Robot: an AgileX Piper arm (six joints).
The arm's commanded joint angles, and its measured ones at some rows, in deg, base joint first. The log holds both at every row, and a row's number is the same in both.
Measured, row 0:
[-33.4, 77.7, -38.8, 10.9, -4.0, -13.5]
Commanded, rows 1 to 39:
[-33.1, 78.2, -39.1, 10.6, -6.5, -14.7]
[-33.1, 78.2, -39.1, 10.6, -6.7, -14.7]
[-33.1, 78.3, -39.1, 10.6, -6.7, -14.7]
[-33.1, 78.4, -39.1, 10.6, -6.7, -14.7]
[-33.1, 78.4, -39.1, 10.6, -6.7, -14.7]
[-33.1, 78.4, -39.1, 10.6, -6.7, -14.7]
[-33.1, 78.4, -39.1, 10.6, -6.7, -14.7]
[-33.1, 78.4, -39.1, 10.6, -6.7, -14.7]
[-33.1, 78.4, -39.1, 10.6, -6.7, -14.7]
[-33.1, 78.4, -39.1, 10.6, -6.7, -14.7]
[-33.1, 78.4, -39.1, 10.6, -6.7, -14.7]
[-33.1, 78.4, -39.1, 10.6, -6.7, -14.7]
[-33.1, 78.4, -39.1, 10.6, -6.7, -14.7]
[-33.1, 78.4, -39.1, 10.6, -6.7, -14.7]
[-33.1, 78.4, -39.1, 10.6, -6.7, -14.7]
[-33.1, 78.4, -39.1, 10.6, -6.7, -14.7]
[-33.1, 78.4, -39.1, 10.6, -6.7, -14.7]
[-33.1, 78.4, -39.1, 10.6, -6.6, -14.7]
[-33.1, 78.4, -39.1, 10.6, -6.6, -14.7]
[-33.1, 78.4, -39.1, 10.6, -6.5, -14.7]
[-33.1, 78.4, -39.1, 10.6, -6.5, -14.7]
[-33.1, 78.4, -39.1, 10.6, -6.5, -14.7]
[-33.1, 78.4, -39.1, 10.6, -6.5, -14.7]
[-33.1, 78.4, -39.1, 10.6, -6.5, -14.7]
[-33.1, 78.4, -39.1, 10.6, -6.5, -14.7]
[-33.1, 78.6, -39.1, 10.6, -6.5, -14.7]
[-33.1, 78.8, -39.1, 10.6, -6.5, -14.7]
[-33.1, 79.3, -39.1, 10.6, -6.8, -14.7]
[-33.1, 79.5, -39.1, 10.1, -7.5, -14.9]
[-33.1, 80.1, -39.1, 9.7, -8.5, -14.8]
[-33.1, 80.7, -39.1, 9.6, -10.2, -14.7]
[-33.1, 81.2, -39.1, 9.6, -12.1, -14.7]
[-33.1, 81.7, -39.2, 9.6, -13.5, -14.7]
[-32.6, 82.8, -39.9, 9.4, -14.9, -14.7]
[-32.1, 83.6, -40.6, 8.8, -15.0, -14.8]
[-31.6, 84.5, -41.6, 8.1, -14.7, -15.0]
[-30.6, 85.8, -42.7, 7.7, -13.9, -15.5]
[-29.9, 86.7, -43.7, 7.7, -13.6, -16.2]
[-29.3, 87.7, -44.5, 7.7, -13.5, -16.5]
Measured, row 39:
[-31.7, 84.6, -41.5, 8.9, -13.7, -14.7]
